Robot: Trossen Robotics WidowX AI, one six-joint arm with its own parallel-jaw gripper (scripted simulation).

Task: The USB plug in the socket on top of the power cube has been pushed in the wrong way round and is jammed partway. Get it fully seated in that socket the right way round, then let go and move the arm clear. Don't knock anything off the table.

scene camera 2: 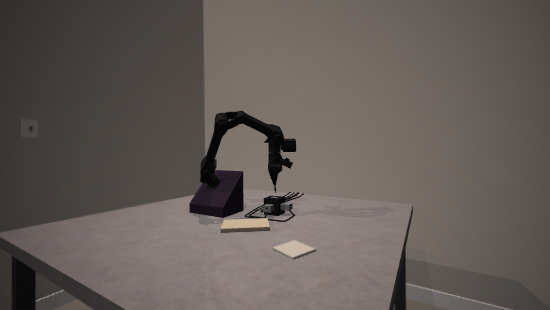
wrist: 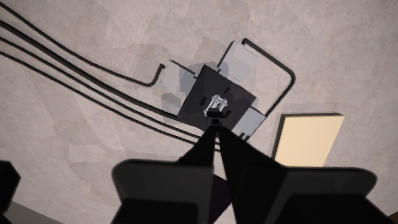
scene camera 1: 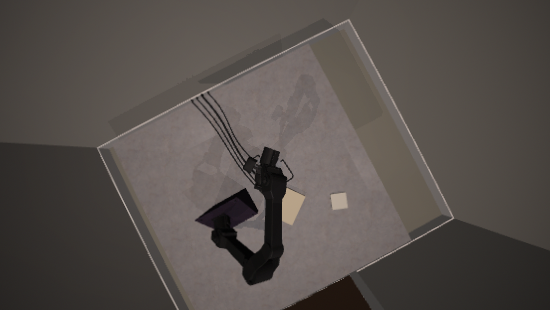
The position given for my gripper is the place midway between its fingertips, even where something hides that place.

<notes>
I see my gripper (wrist: pixel 216 130) and a tan slab (wrist: pixel 302 140).
</notes>
